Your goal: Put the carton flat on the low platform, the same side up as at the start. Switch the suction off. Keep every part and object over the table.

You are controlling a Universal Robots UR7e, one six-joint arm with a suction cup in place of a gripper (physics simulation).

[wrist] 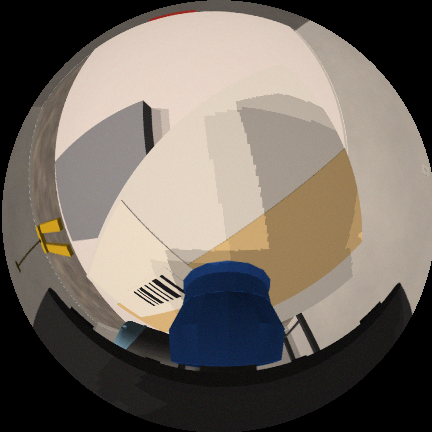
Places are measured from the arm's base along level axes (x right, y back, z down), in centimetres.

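Where they show: end effector, tool point: (227,268).
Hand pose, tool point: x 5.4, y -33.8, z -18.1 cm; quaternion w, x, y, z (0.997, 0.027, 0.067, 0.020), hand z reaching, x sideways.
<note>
After its pixels a point has its place.
The carton (165,180) has a large pale top face and a tan part, with a black barcode near its lower left. It fills the middle of the wrist view. My blue suction cup (227,275) is on the carton's top, and the carton hangs from it. The contact itself is hidden behind the cup body. The low platform (100,175) {z -0.4, x -15.1, y -39.9 cm}, a grey slab with a black side, lies at the left. The carton's left edge covers part of the platform in this view. The height of the carton above the platform cannot be told.
The pale table top (200,45) {z 4.4, x 5.5, y -73.0 cm} reaches up to the far edge, where a red strip (172,15) shows. A yellow bracket-like object (44,238) is beyond the left table edge. Dark bars (308,332) show at the lower right, and a bluish object (130,334) at the lower left.
</note>
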